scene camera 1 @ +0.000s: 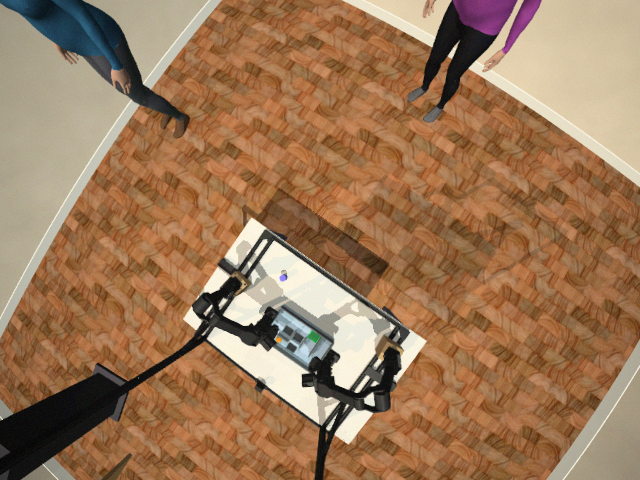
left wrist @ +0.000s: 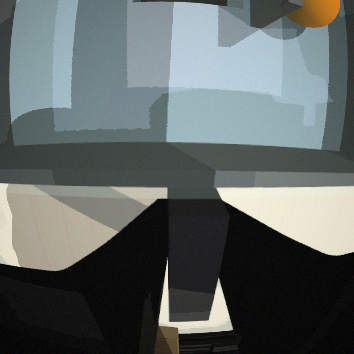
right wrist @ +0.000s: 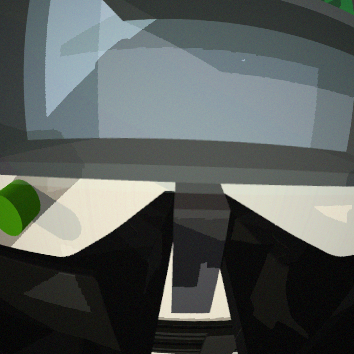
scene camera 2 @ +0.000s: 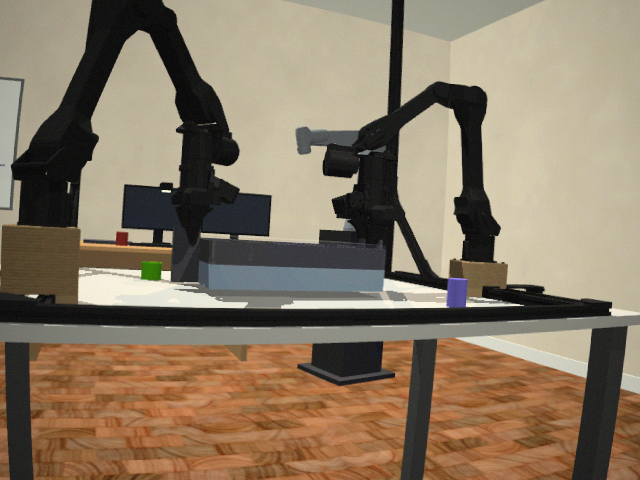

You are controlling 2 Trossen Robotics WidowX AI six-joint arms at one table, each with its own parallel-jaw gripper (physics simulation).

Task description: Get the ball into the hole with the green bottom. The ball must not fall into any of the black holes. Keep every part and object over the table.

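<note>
A blue-grey walled tray (scene camera 1: 328,347) (scene camera 2: 292,279) has a dark handle (left wrist: 195,260) (right wrist: 198,250) at each end. It looks nearly level and slightly above the table. The orange ball (scene camera 1: 278,339) (left wrist: 321,11) is inside, near the picture-left end, outside the holes. The green-bottomed hole (scene camera 1: 313,336) is towards the other end. Black holes (scene camera 1: 298,337) (scene camera 1: 292,347) lie between them. My left gripper (scene camera 2: 368,240) (left wrist: 187,207) is shut on the handle at the ball's end. My right gripper (scene camera 2: 192,241) (right wrist: 193,201) is shut on the opposite handle. In scene camera 1 my arms partly cover the tray ends.
A purple cylinder (scene camera 1: 282,277) (scene camera 2: 456,292) stands on the white table (scene camera 1: 310,397), apart from the tray. A green cylinder (scene camera 2: 151,270) (right wrist: 21,207) stands near the right gripper's end. Black rails (scene camera 2: 258,314) run along the table edges.
</note>
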